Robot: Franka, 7 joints.
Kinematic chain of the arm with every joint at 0, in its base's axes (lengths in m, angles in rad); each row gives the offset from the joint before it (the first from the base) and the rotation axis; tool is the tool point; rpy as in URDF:
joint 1: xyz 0 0 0.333 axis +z
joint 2: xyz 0 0 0 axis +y
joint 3: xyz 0 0 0.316 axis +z
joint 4: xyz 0.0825 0 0 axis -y
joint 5: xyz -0.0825 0 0.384 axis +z
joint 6: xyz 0 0 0 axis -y
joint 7: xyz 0.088 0 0 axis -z
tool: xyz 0 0 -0.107 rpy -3.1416 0 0
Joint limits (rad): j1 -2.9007..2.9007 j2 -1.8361..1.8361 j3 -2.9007..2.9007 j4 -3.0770..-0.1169 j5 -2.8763..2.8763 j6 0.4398..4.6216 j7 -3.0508..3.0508
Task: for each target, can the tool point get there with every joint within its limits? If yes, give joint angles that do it. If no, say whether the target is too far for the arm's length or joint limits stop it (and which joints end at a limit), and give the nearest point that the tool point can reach.
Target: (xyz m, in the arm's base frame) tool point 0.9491 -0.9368 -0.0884
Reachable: no: too far | nearest point 0.5822 -0.5746 0.0745 | short by 0.541 m
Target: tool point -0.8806 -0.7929 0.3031
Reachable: no: too far | nearest point -0.6373 -0.5739 0.3114 | short by 0.327 m
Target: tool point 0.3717 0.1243 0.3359
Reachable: yes | joints -0.2685 -0.3319 0.8154 -2.7777 1.1062 3.1024 1.1970
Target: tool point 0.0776 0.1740 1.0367
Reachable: yes | joints 1.6598 0.5581 -2.1769 -0.4955 -1.4435 0.8854 -0.4401
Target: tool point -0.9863 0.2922 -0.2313
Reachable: no: too far | nearest point -0.7212 0.2137 -0.0796 | short by 0.315 m
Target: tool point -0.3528 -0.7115 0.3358
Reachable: yes | joints -2.2424 1.2660 0.4839 -0.3968 0.3779 1.5458 0.2649
